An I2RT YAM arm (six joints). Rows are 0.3 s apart.
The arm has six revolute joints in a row. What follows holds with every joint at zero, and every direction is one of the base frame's.
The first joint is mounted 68 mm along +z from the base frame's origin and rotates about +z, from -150 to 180 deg.
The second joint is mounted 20 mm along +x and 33.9 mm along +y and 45.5 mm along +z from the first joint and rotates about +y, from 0 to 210 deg.
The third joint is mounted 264 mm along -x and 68.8 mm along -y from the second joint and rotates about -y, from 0 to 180 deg.
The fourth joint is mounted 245 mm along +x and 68.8 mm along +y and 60 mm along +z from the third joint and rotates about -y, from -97 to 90 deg.
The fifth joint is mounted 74 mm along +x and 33.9 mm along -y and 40.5 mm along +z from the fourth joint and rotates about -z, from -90 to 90 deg.
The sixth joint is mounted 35.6 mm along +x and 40.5 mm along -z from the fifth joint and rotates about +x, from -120 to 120 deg.
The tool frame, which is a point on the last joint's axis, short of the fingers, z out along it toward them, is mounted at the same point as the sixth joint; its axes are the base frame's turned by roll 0, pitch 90 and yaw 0 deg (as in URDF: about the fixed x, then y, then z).
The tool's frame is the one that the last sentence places.
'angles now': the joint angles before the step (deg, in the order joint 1, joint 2, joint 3, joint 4, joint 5, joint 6). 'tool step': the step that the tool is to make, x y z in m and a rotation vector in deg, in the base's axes. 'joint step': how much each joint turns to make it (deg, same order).
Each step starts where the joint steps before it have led.
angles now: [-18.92 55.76 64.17 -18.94 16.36 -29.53]
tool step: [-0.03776 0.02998 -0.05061 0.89 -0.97 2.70]
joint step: [6.23 -14.02 -16.08 2.18 3.27 1.83]
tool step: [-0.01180 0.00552 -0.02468 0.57 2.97 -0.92]
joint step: [1.58 -4.29 -5.18 -2.31 2.46 0.50]
